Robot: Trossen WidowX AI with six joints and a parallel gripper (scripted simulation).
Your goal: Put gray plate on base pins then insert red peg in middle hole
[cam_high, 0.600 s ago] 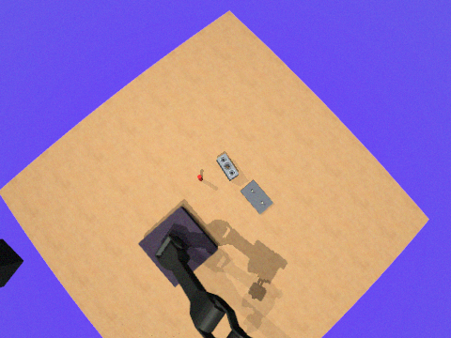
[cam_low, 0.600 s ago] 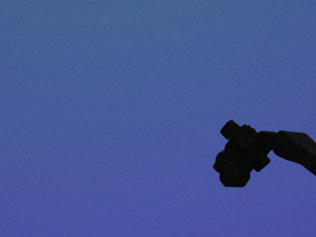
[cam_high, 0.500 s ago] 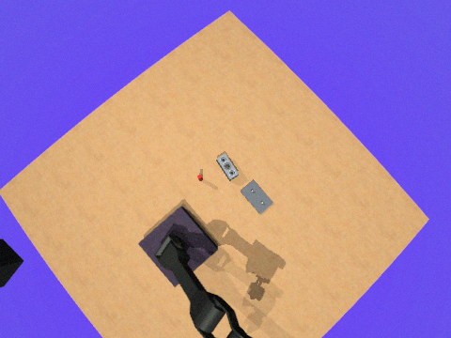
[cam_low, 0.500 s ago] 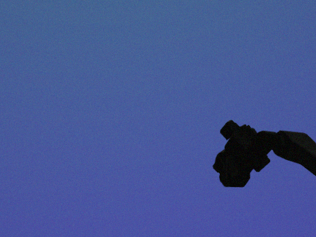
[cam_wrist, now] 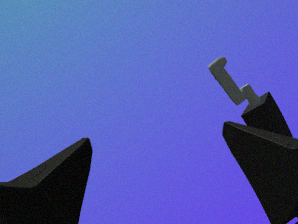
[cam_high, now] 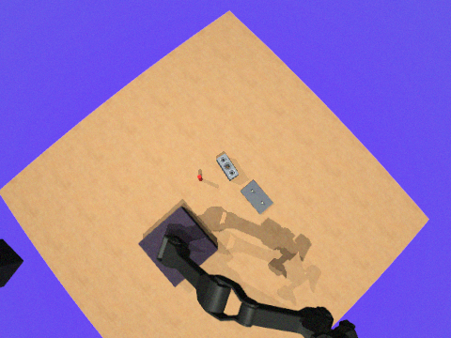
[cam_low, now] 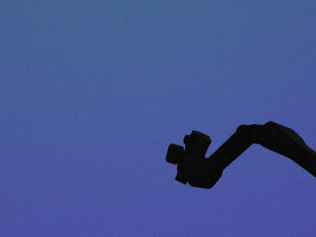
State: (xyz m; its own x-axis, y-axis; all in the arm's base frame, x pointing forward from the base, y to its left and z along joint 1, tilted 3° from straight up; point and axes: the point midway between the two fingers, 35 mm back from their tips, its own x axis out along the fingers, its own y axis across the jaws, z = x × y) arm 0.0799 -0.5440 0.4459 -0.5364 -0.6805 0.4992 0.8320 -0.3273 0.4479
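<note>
My gripper tip is now 600 mm to the right of the gray plate, 490 mm above it and 320 mm short of it. From my gripper tip the other things lie so: base 520 mm below, 440 mm to the left, 300 mm ahead; then red peg 660 mm to the left, 490 mm below, 220 mm ahead.
</note>
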